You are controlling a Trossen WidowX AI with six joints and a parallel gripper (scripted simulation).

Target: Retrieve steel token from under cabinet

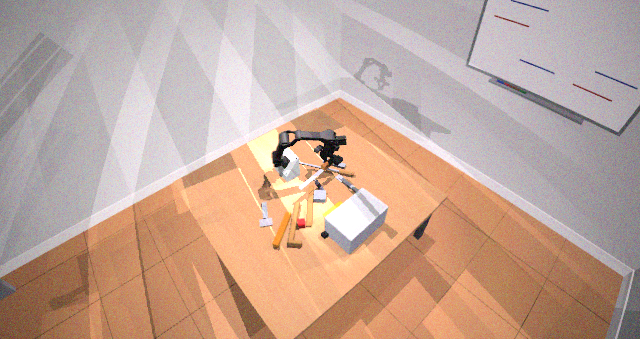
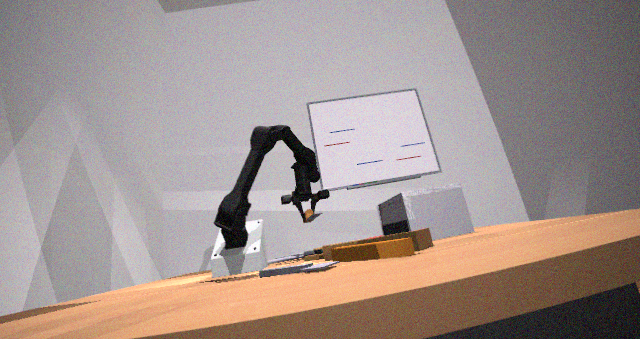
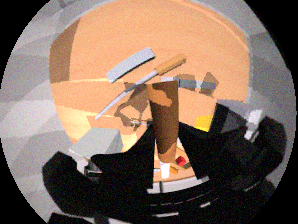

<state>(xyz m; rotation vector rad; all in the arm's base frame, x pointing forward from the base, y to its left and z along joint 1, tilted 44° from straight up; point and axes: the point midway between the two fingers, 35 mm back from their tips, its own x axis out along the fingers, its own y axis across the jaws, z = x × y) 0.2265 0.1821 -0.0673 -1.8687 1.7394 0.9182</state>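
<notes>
Now: gripper tip 13 cm above the grey bar, 12 cm to the right of it and 9 cm past it. Round my gripper tip: thin wooden stick: 22 cm to the right, 14 cm below, 10 cm ahead; then red block: 34 cm to the right, 18 cm ahead, 12 cm below; then grey block: 14 cm to the right, 12 cm below, 9 cm ahead.
</notes>
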